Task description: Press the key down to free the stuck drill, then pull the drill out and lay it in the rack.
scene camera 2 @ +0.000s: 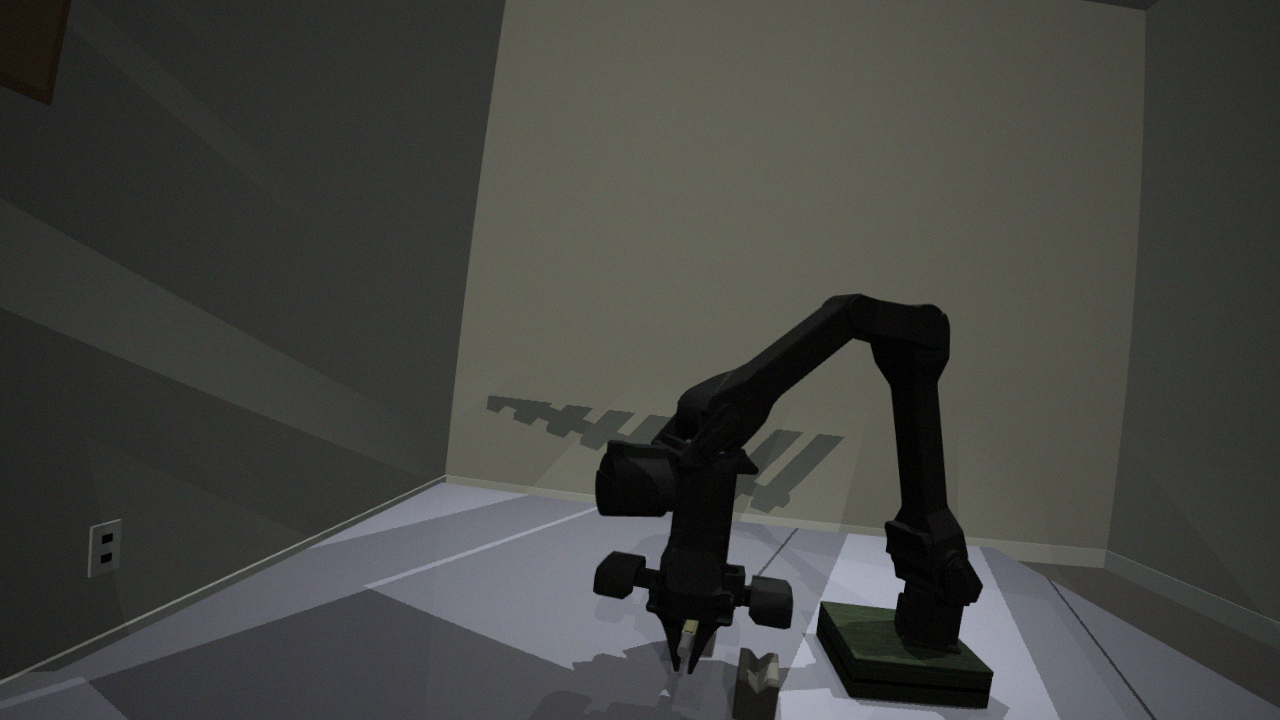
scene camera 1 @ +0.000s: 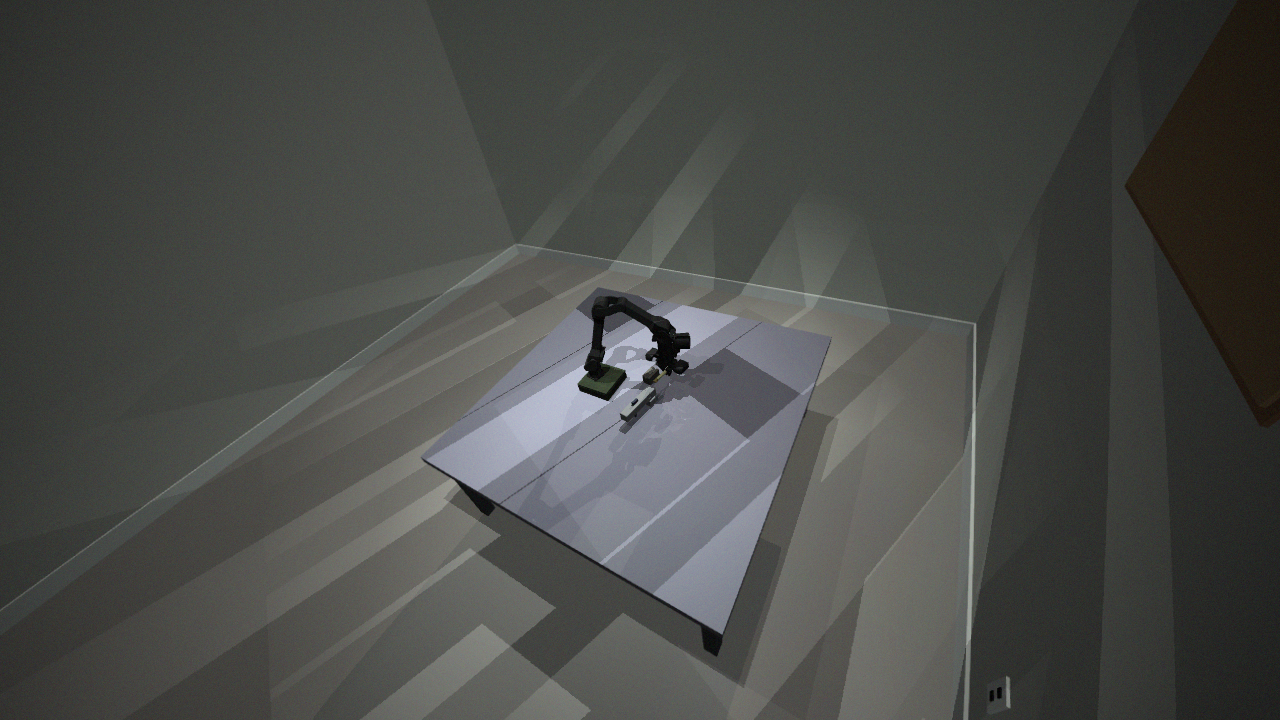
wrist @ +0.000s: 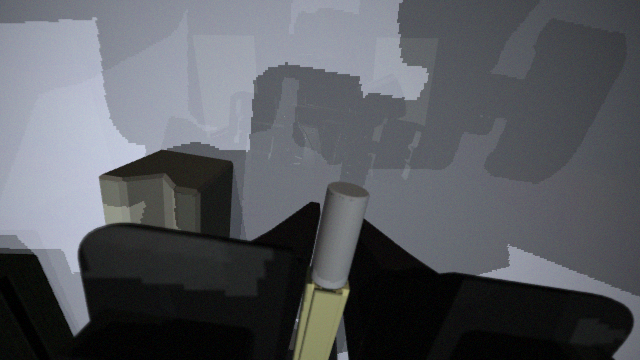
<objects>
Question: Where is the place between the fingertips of my gripper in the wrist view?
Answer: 328, 214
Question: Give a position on a rack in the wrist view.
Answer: At 167, 189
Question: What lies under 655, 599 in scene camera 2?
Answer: My gripper.
</objects>
